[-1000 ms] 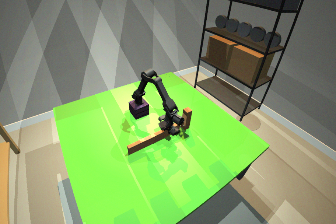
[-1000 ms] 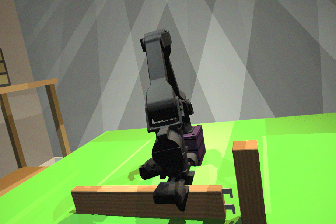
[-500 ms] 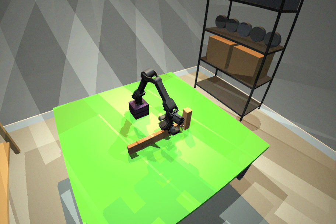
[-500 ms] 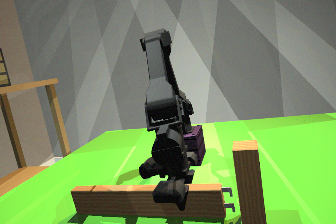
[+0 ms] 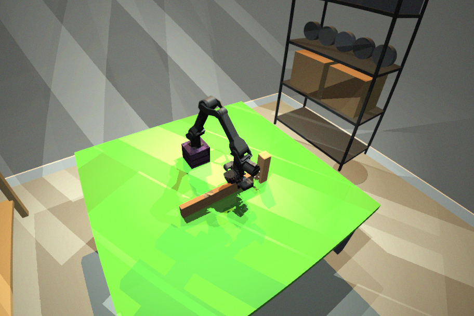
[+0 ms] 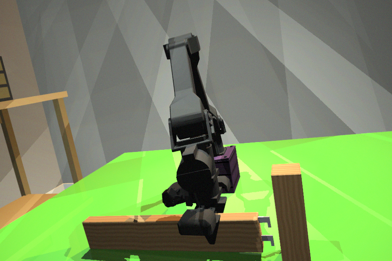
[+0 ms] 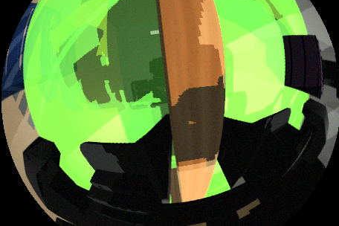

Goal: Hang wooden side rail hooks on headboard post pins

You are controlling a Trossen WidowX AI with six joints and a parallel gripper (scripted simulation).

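Right now the headboard post is 1 cm ahead of my gripper tip, 16 cm to the left of it and 5 cm above it.
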